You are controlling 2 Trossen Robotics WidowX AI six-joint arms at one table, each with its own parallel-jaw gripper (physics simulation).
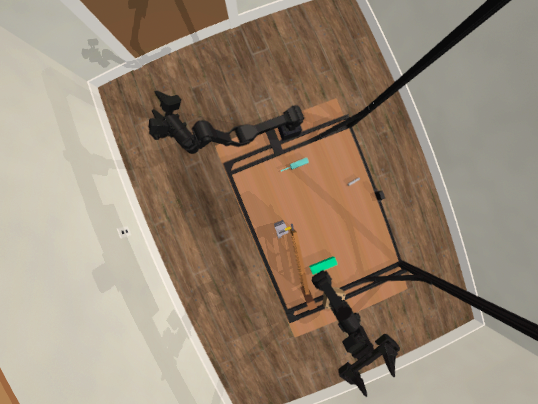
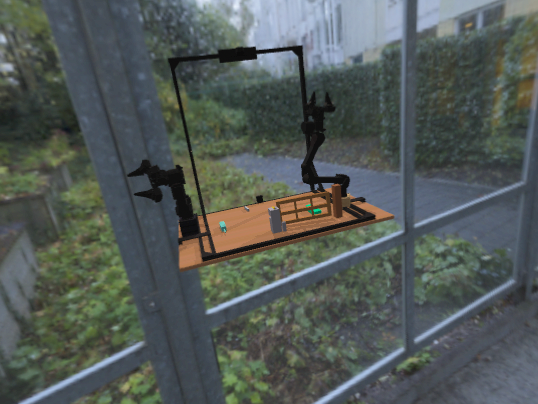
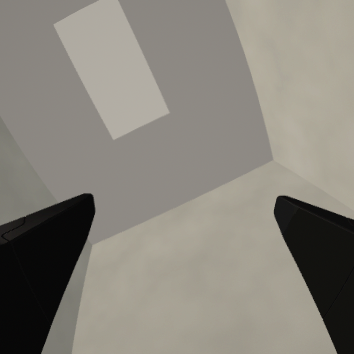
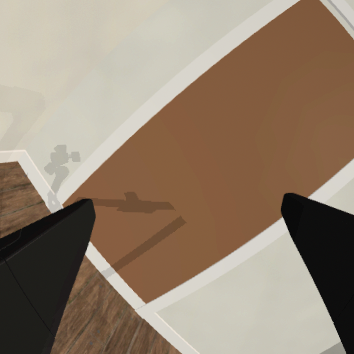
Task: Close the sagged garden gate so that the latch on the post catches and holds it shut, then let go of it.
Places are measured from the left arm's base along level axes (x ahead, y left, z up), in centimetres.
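Pixels of known places: left gripper, fingertip midpoint: (image 1: 379, 386) (image 2: 320, 91) (image 3: 186, 204); right gripper, fingertip midpoint: (image 1: 154, 100) (image 2: 130, 185) (image 4: 189, 205); left arm's base, link origin: (image 2: 341, 195); right arm's base, link origin: (image 1: 290, 124) (image 2: 187, 217).
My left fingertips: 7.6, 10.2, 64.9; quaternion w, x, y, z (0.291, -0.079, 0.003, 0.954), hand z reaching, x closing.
For each thing: its top centre in the pictures, then the offset to it from my left fingertips, as dx, dy, dz. "spot": a spot on its surface instead.
- brown post, surface spot: (image 1: 309, 302) spot: -4.3, +7.5, -53.1
- grey latch post, surface spot: (image 1: 281, 229) spot: +28.6, +26.3, -58.7
- small yellow piece, surface spot: (image 1: 288, 228) spot: +29.6, +22.9, -59.1
- green block, top centre: (image 1: 323, 266) (image 2: 313, 207) +10.2, -1.5, -69.3
- teal-handled tool, top centre: (image 1: 294, 165) (image 2: 223, 225) +62.8, +23.7, -69.8
- small grey piece, top centre: (image 1: 354, 181) (image 2: 246, 207) +59.6, -11.4, -70.9
The orange-brown slatted gate (image 1: 300, 260) (image 2: 305, 198) stands upright, with one end at the brown post (image 1: 309, 302) (image 2: 337, 201). Its other end is near the grey latch post (image 1: 281, 229) (image 2: 275, 221). A small yellow piece (image 1: 288, 228) shows between that end and the grey post; whether the latch has caught is too small to tell. My left gripper (image 1: 380, 385) (image 2: 320, 94) (image 3: 186, 204) is open and empty, raised beyond the brown-post end. My right gripper (image 1: 154, 107) (image 2: 131, 185) (image 4: 189, 205) is open and empty, off the table's other end. Both are far from the gate.
A green block (image 1: 324, 265) (image 2: 314, 210) lies beside the gate near the left arm's base. A teal-handled tool (image 1: 300, 163) (image 2: 223, 227) lies toward the right arm. A small grey piece (image 1: 353, 181) (image 2: 246, 208) lies near the far edge. Black frame bars border the table.
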